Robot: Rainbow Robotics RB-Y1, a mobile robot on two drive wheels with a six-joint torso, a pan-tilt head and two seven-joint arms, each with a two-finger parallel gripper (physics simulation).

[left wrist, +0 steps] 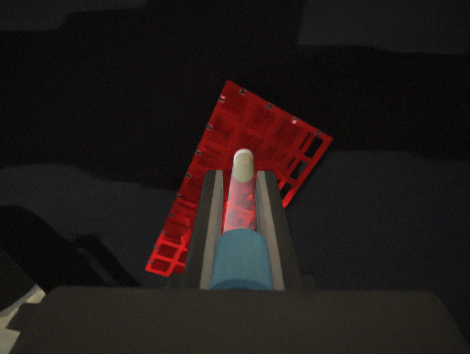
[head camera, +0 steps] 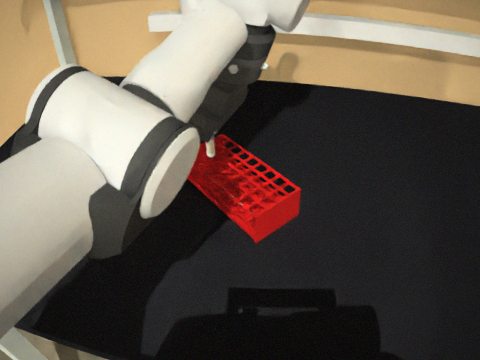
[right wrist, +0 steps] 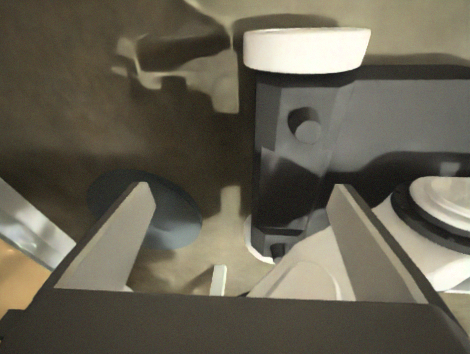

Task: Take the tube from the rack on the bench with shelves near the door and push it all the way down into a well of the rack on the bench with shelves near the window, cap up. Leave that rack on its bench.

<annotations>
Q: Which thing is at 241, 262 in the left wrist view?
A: A clear tube with blue cap.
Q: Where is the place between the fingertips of the right gripper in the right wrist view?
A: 238, 195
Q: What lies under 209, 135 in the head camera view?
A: The left gripper.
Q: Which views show the red tube rack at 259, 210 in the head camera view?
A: The left wrist view and the head camera view only.
</annotations>
